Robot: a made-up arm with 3 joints. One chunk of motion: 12 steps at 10 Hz.
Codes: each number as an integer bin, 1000 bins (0 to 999) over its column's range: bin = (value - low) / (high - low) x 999, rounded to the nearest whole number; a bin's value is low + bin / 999 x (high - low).
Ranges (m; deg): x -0.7..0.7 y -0.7..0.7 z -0.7..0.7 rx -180..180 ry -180..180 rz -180..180
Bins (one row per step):
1: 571 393 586 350 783 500
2: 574 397 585 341 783 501
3: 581 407 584 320 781 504
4: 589 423 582 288 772 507
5: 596 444 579 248 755 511
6: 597 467 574 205 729 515
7: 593 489 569 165 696 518
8: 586 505 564 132 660 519
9: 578 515 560 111 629 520
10: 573 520 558 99 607 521
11: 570 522 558 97 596 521
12: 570 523 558 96 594 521
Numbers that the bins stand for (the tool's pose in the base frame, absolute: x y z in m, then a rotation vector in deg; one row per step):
1: 0.1002 -0.1492 0.1212 -53.87 102.16 0.18
2: 0.1044 -0.1436 0.1198 -57.12 102.16 0.54
3: 0.1142 -0.1296 0.1184 -64.68 101.44 1.62
4: 0.1254 -0.1072 0.1156 -76.22 98.20 2.70
5: 0.1352 -0.0778 0.1114 -90.63 92.07 4.14
6: 0.1366 -0.0455 0.1044 -106.13 82.70 5.59
7: 0.1310 -0.0147 0.0974 -120.54 70.81 6.67
8: 0.1212 0.0077 0.0904 -132.43 57.84 7.03
9: 0.1100 0.0217 0.0848 -140.00 46.67 7.39
10: 0.1030 0.0287 0.0820 -144.32 38.74 7.75
11: 0.0988 0.0315 0.0820 -145.05 34.77 7.75
12: 0.0988 0.0329 0.0820 -145.41 34.05 7.75

